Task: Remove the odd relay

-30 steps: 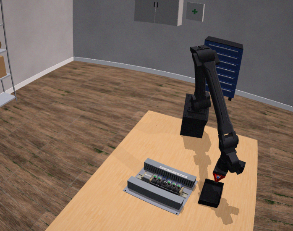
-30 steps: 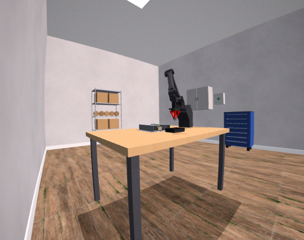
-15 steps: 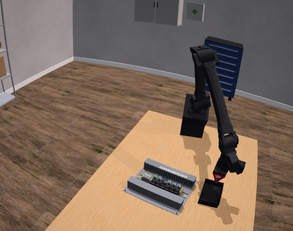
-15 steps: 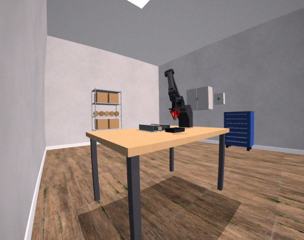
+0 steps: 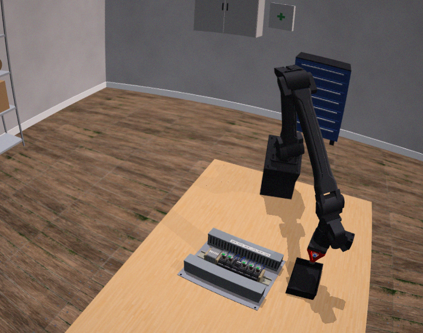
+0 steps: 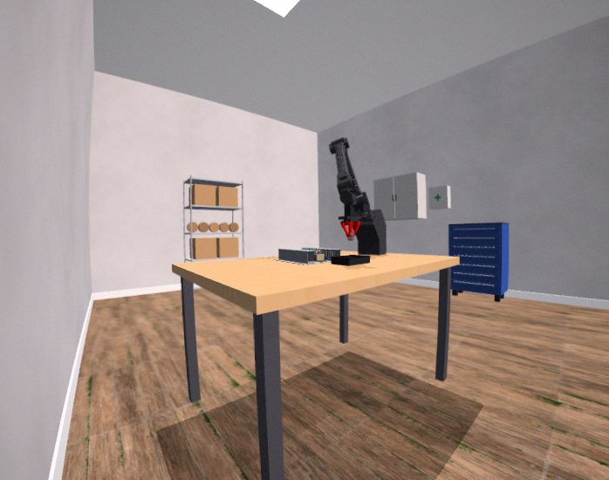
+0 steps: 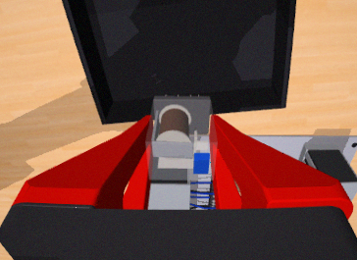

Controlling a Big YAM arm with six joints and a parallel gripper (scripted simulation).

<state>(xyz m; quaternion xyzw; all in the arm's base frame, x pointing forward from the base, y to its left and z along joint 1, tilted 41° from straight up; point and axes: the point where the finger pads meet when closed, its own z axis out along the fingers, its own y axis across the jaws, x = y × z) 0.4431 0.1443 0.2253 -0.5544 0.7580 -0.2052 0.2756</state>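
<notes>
The black tray is 120 mm below my hand. From my hand the other things lie so: relay right at my hand.
</notes>
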